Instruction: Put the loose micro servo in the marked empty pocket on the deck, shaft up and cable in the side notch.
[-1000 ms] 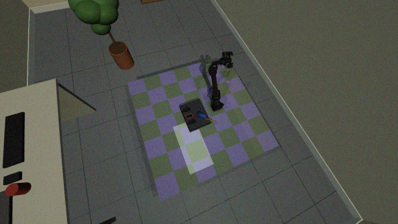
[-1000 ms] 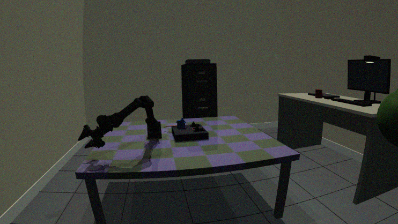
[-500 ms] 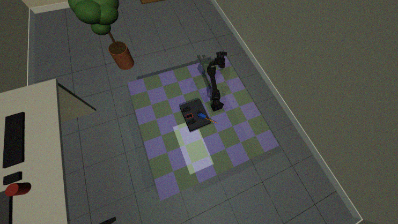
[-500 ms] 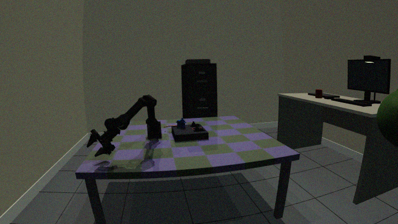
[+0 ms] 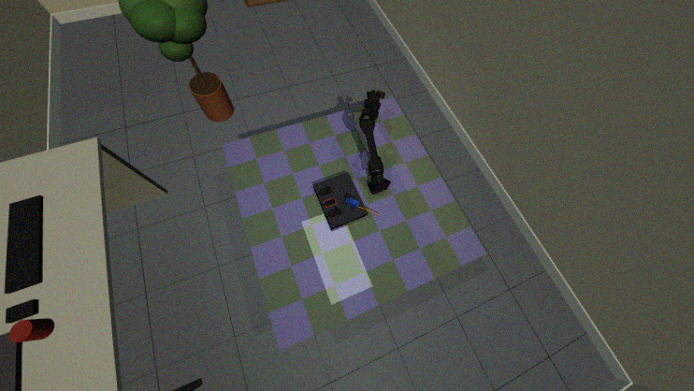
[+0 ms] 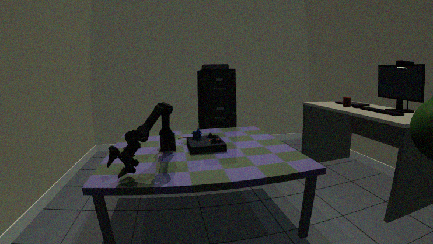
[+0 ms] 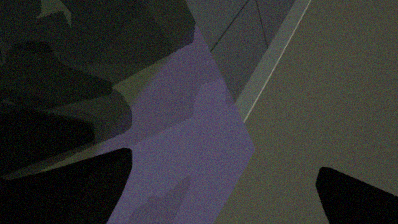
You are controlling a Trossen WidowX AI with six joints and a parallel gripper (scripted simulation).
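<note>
My gripper tip is now 49 cm short of the dark deck, 60 cm to the right of it and 3 cm above it.
</note>
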